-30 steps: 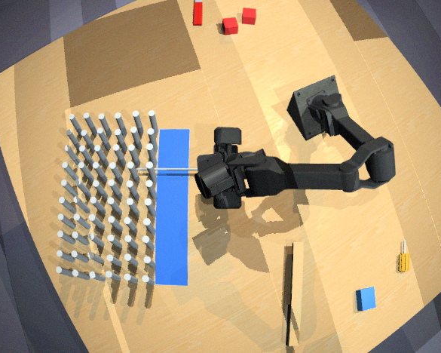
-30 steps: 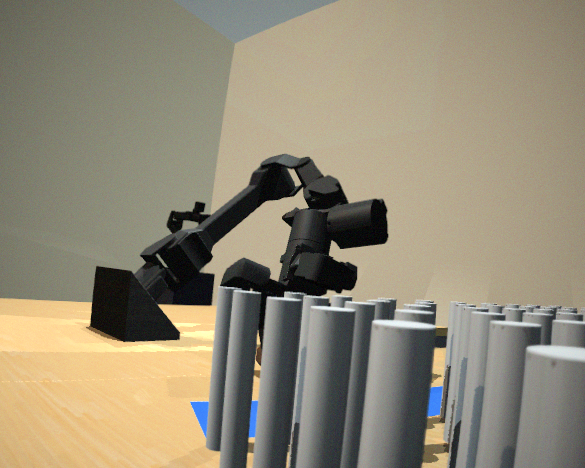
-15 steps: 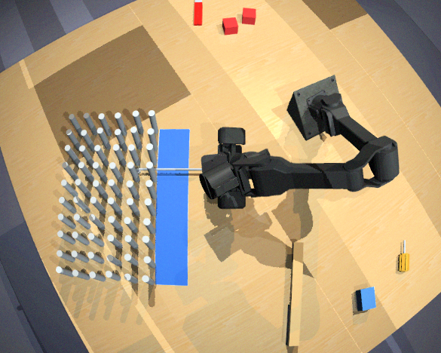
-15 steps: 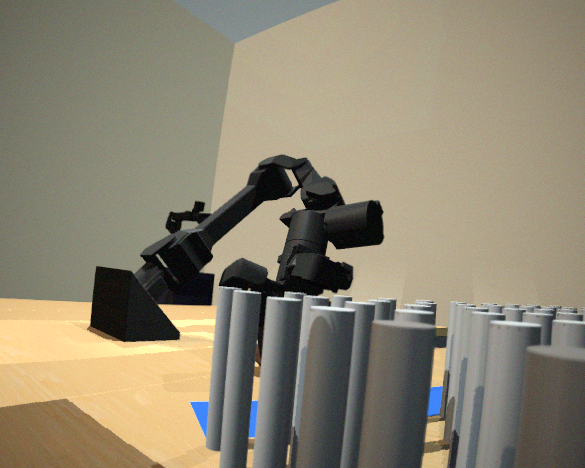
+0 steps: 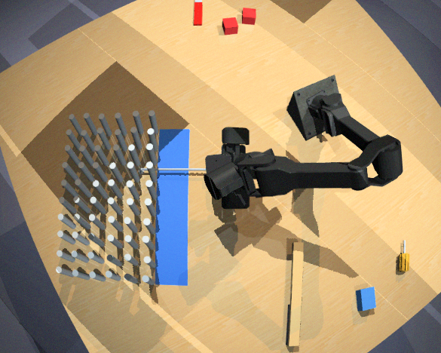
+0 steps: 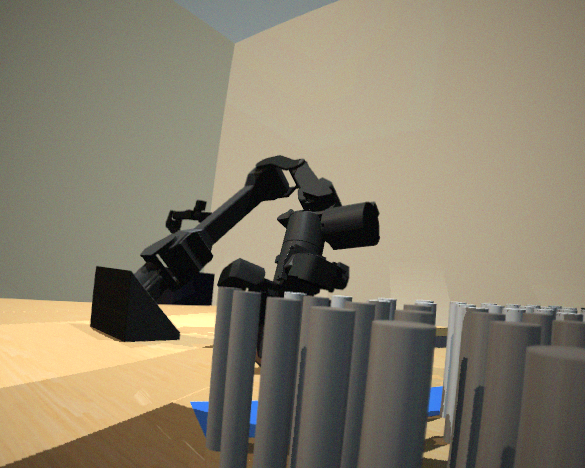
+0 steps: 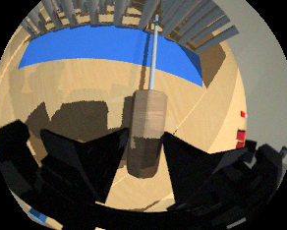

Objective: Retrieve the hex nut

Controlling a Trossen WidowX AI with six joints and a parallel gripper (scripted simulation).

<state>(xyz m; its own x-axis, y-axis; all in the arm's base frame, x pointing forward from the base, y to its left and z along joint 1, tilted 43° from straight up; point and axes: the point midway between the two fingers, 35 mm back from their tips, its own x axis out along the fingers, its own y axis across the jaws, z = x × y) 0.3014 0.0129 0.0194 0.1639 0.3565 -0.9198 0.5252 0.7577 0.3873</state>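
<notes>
Right now the thin metal hook tool is 9 cm ahead of my gripper tip and 5 cm to the right of it. From my gripper tip the other things lie so: blue taped strip 16 cm ahead, 1 cm to the left, 2 cm below; blue block 13 cm behind, 49 cm to the left; yellow-handled screwdriver 29 cm behind, 48 cm to the left.
</notes>
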